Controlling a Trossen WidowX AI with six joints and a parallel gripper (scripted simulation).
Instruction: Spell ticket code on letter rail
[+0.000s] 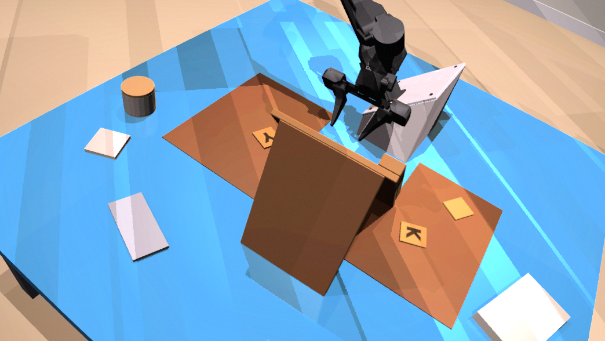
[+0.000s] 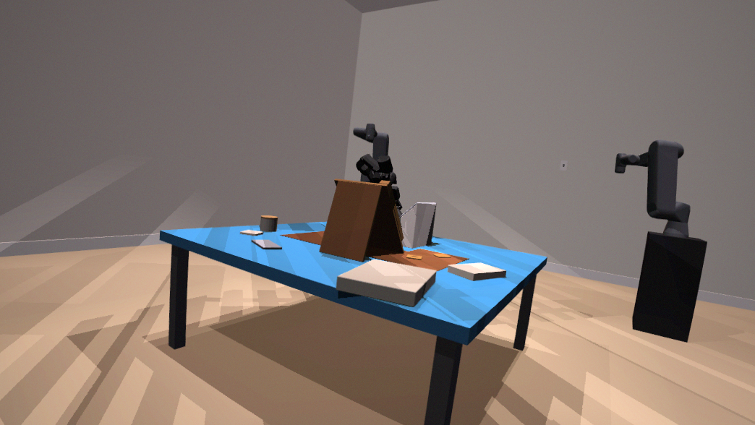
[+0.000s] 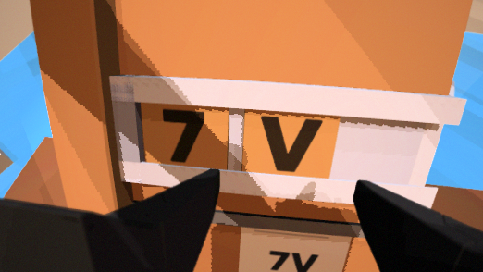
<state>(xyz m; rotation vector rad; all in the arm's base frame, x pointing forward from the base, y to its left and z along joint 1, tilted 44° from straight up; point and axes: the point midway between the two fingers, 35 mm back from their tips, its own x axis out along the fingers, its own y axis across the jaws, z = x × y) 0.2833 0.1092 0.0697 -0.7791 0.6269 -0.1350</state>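
Right now the white ticket is 2 cm behind my gripper tip, 2 cm to the right of it and 10 cm below it. Round my gripper tip: grey card 34 cm ahead, 23 cm to the right, 20 cm below; brown mat 11 cm behind, 1 cm to the right, 20 cm below; pale block 3 cm behind, 49 cm to the left, 19 cm below.
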